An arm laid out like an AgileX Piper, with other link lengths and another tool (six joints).
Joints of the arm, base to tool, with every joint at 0 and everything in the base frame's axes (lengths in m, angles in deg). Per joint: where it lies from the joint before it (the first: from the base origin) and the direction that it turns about. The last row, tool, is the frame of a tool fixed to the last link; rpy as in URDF.
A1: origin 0 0 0.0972 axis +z
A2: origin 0 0 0 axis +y
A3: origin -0.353 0 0.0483 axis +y
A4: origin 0.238 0 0.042 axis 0.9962 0 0.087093
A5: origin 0 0 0 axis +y
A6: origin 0.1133 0 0.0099 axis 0.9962 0 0.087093
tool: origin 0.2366 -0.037 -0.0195 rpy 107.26 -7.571 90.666
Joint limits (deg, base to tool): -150..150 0..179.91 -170..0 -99.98..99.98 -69.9..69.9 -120..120
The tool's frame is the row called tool.
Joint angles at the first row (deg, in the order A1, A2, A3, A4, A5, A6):
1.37 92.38 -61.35 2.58 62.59 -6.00
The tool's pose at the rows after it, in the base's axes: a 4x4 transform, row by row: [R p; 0 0 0 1], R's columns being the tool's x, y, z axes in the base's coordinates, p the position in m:
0.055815 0.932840 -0.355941 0.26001; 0.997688 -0.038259 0.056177 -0.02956; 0.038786 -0.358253 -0.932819 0.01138; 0 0 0 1
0.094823 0.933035 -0.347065 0.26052; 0.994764 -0.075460 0.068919 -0.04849; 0.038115 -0.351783 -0.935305 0.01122; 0 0 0 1
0.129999 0.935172 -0.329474 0.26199; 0.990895 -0.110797 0.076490 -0.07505; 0.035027 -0.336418 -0.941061 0.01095; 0 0 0 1
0.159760 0.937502 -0.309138 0.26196; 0.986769 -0.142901 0.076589 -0.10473; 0.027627 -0.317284 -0.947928 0.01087; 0 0 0 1
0.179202 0.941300 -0.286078 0.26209; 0.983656 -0.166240 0.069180 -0.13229; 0.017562 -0.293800 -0.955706 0.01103; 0 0 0 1
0.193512 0.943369 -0.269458 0.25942; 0.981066 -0.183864 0.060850 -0.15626; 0.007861 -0.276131 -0.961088 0.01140; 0 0 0 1
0.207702 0.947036 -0.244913 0.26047; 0.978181 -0.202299 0.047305 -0.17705; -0.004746 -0.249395 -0.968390 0.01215; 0 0 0 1
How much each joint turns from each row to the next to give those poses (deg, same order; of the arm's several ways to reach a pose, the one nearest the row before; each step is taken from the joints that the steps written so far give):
-1.90 0.00 0.00 -0.15 0.00 0.00
-3.90 0.00 0.00 0.00 -0.33 -1.65
-5.15 0.00 0.00 -0.04 -0.83 -3.11
-5.43 0.00 0.00 -0.14 -1.07 -3.65
-4.76 0.00 0.00 -0.10 -1.36 -3.62
-4.18 0.00 0.00 0.00 -1.04 -3.38
-3.20 0.00 0.00 0.00 -1.64 -2.44

